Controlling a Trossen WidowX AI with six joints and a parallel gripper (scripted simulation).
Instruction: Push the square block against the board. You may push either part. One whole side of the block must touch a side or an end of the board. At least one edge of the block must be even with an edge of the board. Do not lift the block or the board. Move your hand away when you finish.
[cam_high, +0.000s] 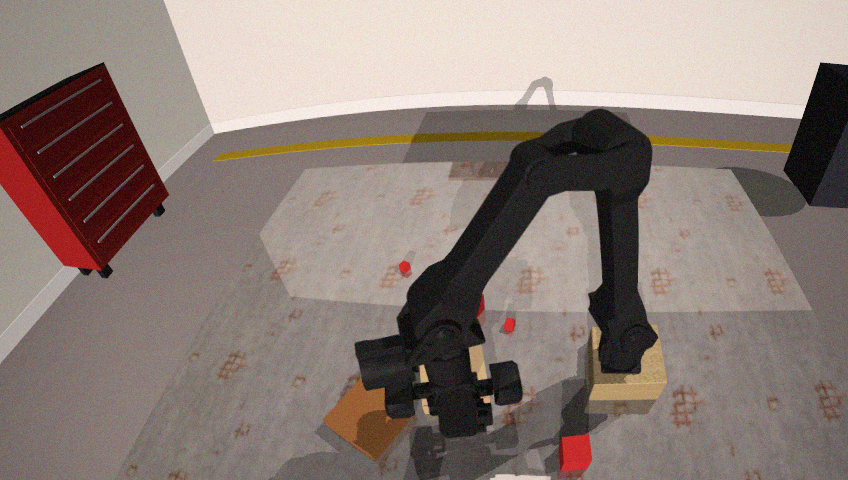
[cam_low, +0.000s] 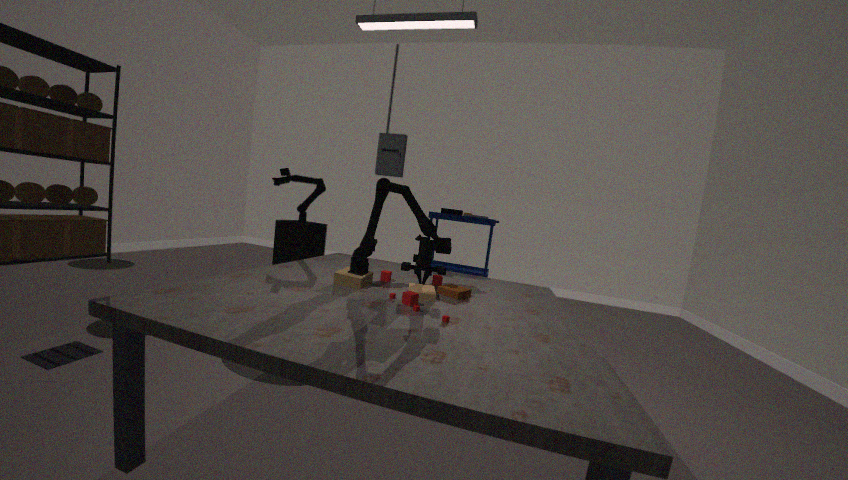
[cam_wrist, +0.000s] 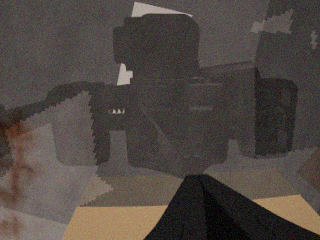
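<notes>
Right now my gripper tip is 20 mm short of the light tan board, 80 mm to the left of it and 10 mm below it. Also, from my gripper tip: orange-brown square block 140 mm ahead, 30 mm to the left, 10 mm above.
</notes>
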